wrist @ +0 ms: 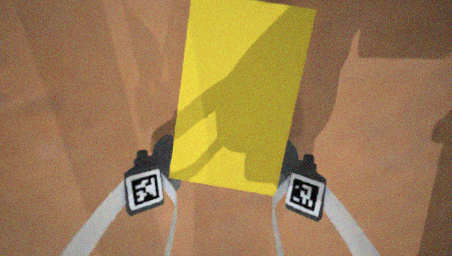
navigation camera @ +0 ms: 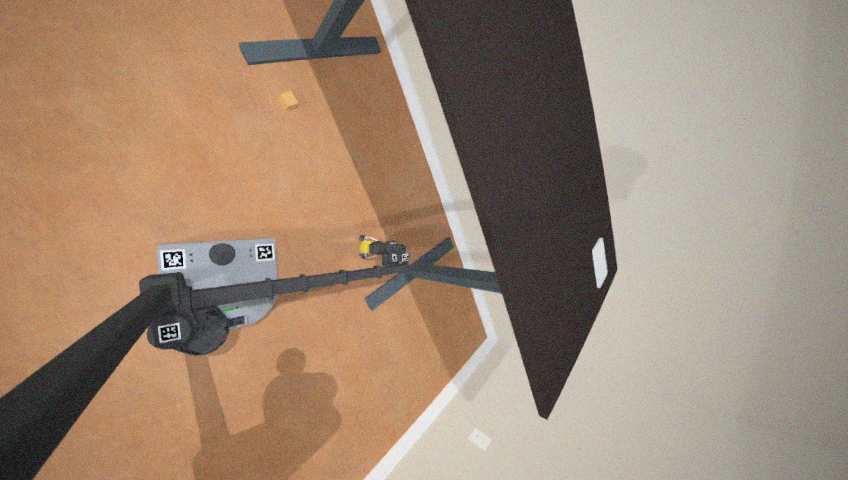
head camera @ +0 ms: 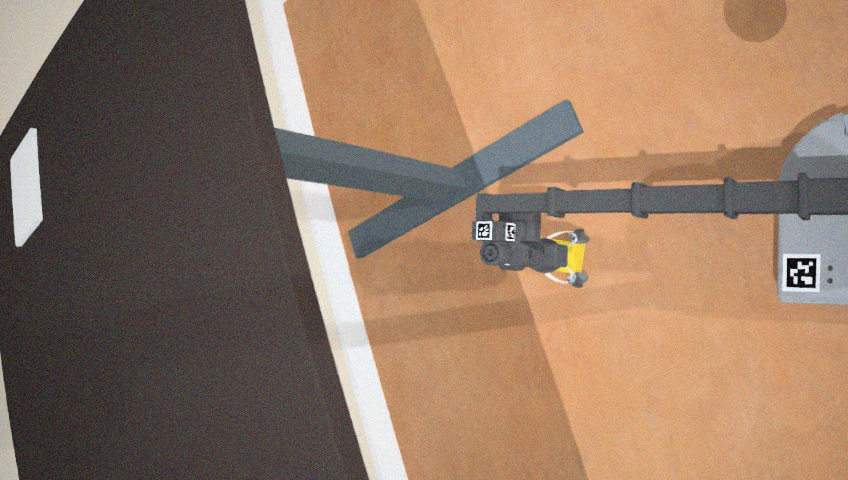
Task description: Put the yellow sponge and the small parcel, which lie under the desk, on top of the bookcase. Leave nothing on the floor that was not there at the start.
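Frame: origin at the robot's base, x ahead, y left, z up, level; millimetres.
Where they show: gripper, fingertip midpoint: (wrist: 224, 155) (navigation camera: 360, 246) (head camera: 582, 259); robot's base at its link origin: (navigation camera: 222, 253).
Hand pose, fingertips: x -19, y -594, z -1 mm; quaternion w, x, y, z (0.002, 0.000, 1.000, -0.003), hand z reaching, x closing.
Note:
Each offset is from my fingertips to the top centre of the thing. Level surfaces: height alone.
The yellow sponge @[52 mm up, 7 mm back, 47 mm right] (head camera: 576, 256) (navigation camera: 365, 247) (wrist: 240, 100) is between the two fingertips of my gripper (head camera: 578, 257) (navigation camera: 363, 247) (wrist: 224, 155). In the wrist view the fingertips press on its two long sides near its lower end, and the sponge is slightly tilted in the view. Whether it touches the floor I cannot tell. A small tan box, which looks like the small parcel @[50 mm up, 664 mm ahead, 328 mm left] (navigation camera: 288, 99), lies on the floor at the upper left in the navigation view, near a desk foot. The dark desk @[950 mm up] (head camera: 178, 237) (navigation camera: 523, 148) stands along the wall. The bookcase does not show.
A grey desk foot (head camera: 535, 139) (navigation camera: 380, 296) lies close beside my wrist and arm. The other desk foot (navigation camera: 273, 50) is near the tan box. A white flat object @[960 mm up, 72 mm back, 467 mm right] (head camera: 26, 187) (navigation camera: 599, 262) lies on the desk. My base (head camera: 797, 237) (navigation camera: 242, 261) stands on the floor.

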